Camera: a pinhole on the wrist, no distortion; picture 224 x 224 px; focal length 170.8 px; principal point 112.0 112.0 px. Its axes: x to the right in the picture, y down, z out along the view. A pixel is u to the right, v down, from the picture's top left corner.
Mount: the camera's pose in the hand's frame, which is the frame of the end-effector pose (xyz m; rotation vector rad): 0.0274 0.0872 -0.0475 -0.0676 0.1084 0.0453
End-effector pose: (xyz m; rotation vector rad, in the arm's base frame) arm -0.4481 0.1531 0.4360 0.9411 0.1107 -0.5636
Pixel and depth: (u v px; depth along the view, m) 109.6 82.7 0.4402
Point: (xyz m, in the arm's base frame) -0.4247 -0.1687 0.6782
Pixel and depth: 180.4 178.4 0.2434
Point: -0.2489 0.0462 0.6420
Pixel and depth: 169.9 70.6 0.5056
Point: -0.2916 -0.2988 0.6203
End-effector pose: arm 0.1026 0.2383 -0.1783 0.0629 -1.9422 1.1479
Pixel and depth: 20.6 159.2 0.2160
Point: -0.0356 0.1756 -0.3706
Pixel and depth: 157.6 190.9 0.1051
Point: -0.0327 0.3068 -0.2447
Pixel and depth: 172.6 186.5 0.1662
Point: -0.1040 0.2955 -0.2520
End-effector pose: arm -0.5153 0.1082 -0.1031 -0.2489 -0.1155 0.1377
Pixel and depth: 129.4 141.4 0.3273
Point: -0.4797 0.3469 0.1232
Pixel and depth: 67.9 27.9 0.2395
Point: -0.5428 0.1408 0.0976
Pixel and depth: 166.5 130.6 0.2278
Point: -0.4326 0.2922 0.0382
